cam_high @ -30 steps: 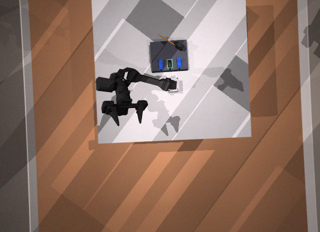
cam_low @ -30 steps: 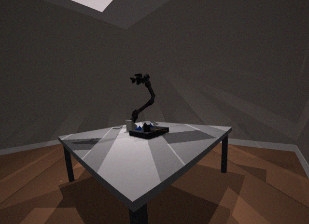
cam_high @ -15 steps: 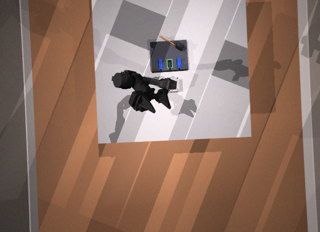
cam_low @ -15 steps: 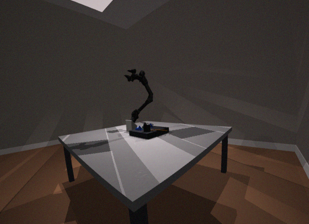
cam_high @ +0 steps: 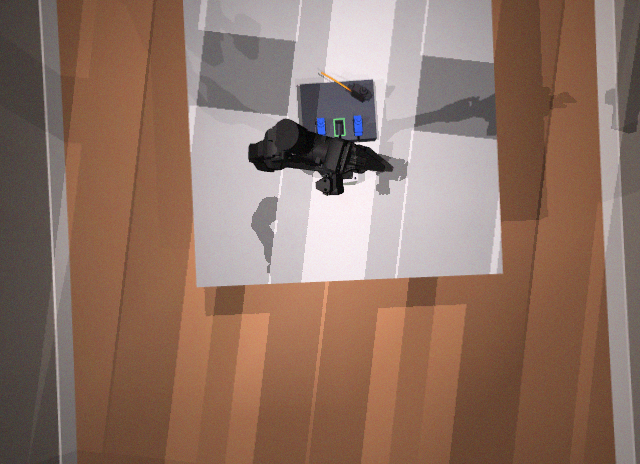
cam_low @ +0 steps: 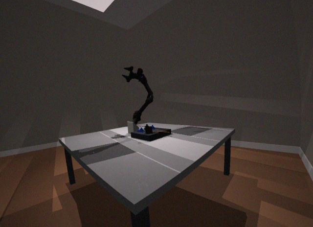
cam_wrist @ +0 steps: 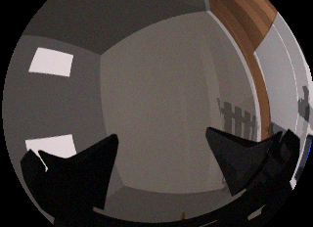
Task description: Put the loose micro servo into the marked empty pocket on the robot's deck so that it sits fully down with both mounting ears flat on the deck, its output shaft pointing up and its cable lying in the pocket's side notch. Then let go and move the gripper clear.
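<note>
My gripper tip is now 39 cm short of the deck, 9 cm to the right of it and 65 cm above it.
</note>
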